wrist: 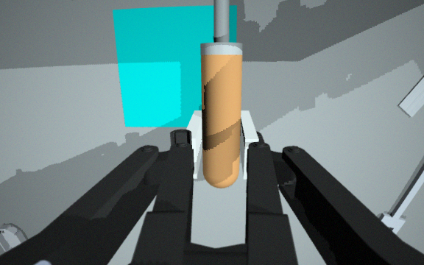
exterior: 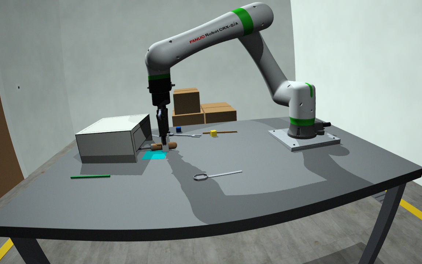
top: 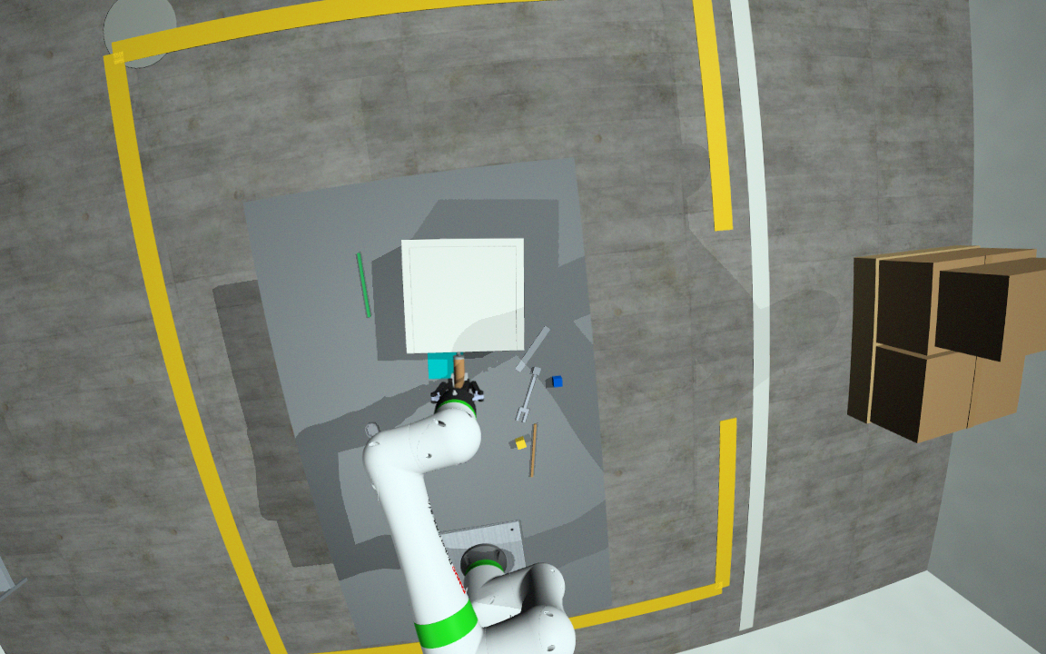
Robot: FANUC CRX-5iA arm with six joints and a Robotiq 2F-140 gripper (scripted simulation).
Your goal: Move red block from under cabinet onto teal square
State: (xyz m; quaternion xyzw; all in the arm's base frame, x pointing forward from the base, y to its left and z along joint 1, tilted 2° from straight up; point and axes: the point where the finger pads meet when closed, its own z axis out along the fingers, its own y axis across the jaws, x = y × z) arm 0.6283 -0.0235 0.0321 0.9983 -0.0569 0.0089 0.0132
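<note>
Now: the teal square 50 mm ahead of my hand, 30 mm to the left of it and 40 mm below it. Round my hand: fork wrench 80 mm behind, 190 mm to the right, 30 mm below; long grey hook tool 140 mm ahead, 20 mm to the left, 20 mm below; grey bar 50 mm ahead, 210 mm to the right, 40 mm below.
</note>
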